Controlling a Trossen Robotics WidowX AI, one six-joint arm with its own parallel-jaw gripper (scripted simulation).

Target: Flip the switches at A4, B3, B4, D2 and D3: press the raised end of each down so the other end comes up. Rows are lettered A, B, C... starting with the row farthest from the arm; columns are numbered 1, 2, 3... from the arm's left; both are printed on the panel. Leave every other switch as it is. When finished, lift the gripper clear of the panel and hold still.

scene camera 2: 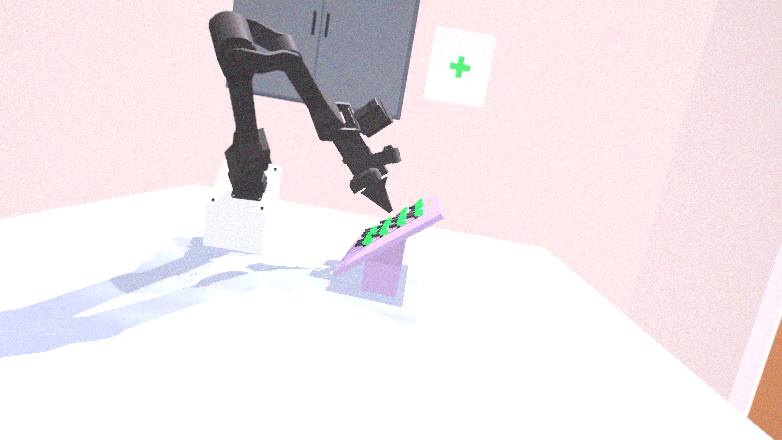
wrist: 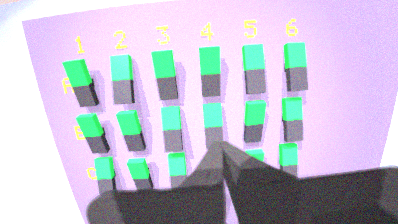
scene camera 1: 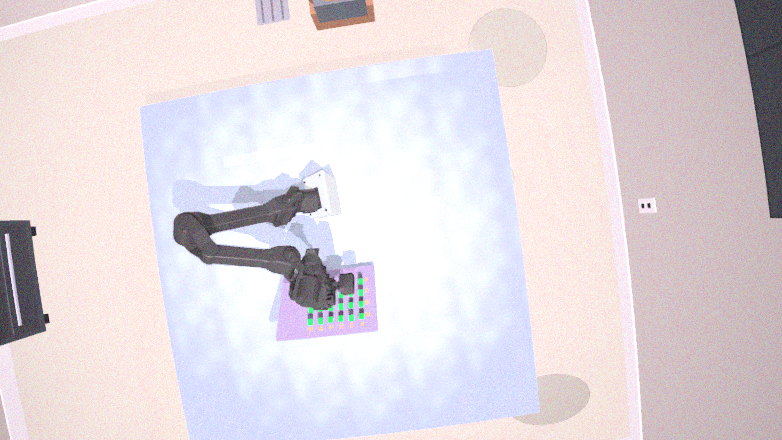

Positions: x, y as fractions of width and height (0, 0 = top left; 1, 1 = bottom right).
gripper: scene camera 2 0.50, 0.48; wrist 0.55, 0.66; scene camera 1 0.42, 0.68
